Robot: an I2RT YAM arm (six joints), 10 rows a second.
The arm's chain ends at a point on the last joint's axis. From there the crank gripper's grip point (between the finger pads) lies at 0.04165 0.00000 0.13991 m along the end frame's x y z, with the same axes.
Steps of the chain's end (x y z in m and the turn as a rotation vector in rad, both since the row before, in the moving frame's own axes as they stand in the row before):
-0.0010 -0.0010 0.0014 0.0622 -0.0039 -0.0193
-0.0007 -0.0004 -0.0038 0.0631 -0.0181 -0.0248
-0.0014 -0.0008 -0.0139 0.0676 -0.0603 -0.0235
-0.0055 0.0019 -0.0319 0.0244 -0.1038 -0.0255
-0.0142 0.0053 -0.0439 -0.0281 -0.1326 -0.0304
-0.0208 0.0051 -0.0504 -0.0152 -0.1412 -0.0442
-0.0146 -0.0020 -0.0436 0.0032 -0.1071 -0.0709
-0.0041 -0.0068 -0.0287 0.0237 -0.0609 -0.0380
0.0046 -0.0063 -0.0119 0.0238 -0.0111 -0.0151
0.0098 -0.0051 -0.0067 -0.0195 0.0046 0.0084
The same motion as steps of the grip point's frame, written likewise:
-0.0016 -0.0105 0.0013 0.0622 -0.0039 -0.0193
-0.0034 -0.0102 -0.0034 0.0631 -0.0181 -0.0248
-0.0100 -0.0112 -0.0120 0.0676 -0.0603 -0.0235
-0.0203 -0.0024 -0.0284 0.0244 -0.1038 -0.0255
-0.0330 0.0083 -0.0397 -0.0281 -0.1326 -0.0304
-0.0409 0.0059 -0.0459 -0.0152 -0.1412 -0.0442
-0.0299 -0.0049 -0.0400 0.0032 -0.1071 -0.0709
-0.0128 -0.0116 -0.0265 0.0237 -0.0609 -0.0380
0.0030 -0.0103 -0.0115 0.0238 -0.0111 -0.0151
0.0104 -0.0020 -0.0069 -0.0195 0.0046 0.0084

